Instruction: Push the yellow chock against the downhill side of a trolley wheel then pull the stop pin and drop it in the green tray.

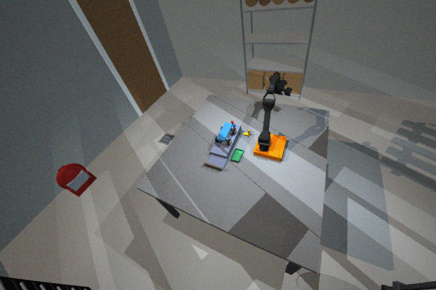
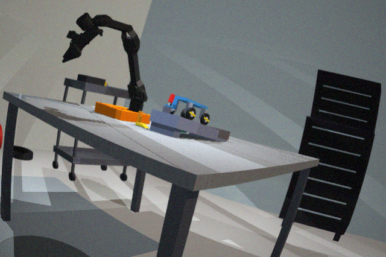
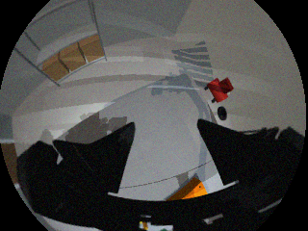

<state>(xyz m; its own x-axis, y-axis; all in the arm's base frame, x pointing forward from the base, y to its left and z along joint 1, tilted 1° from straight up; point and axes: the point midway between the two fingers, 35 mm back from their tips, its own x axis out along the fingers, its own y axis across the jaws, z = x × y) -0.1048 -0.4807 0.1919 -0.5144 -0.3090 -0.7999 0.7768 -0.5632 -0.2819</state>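
The yellow chock lies 33 cm to the left of my gripper tip, 30 cm ahead of it and 20 cm below it. The rest, counted from my gripper tip: red-headed stop pin: 41 cm ahead, 34 cm to the left, 9 cm below; grey ramp: 46 cm to the left, 44 cm ahead, 17 cm below; blue trolley: 45 cm to the left, 44 cm ahead, 11 cm below.
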